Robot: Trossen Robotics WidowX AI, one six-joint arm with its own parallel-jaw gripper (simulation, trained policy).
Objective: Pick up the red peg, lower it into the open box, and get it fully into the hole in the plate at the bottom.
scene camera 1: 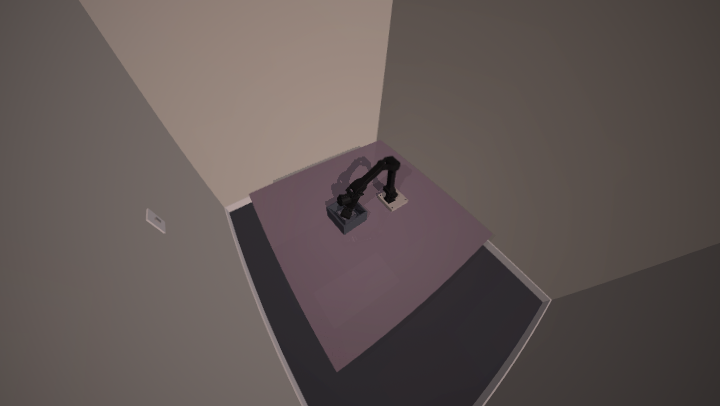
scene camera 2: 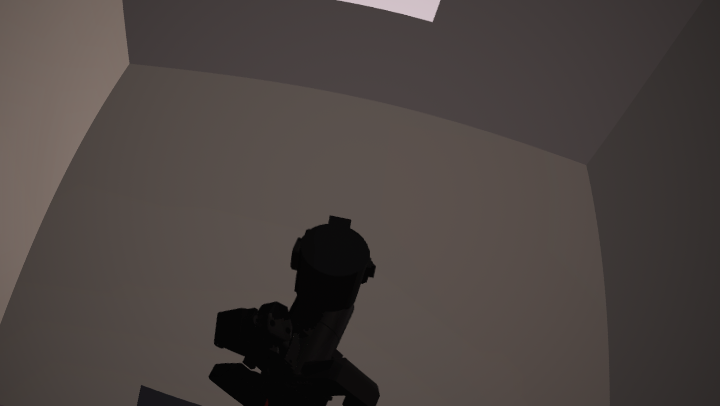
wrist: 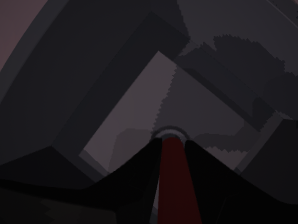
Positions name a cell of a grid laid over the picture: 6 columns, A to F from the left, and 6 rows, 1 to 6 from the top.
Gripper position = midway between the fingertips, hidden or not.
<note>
In view: my gripper (wrist: D4), a grey box (wrist: B2) and a plate (wrist: D3).
Scene camera 2 does not show the plate: it is out of frame.
</note>
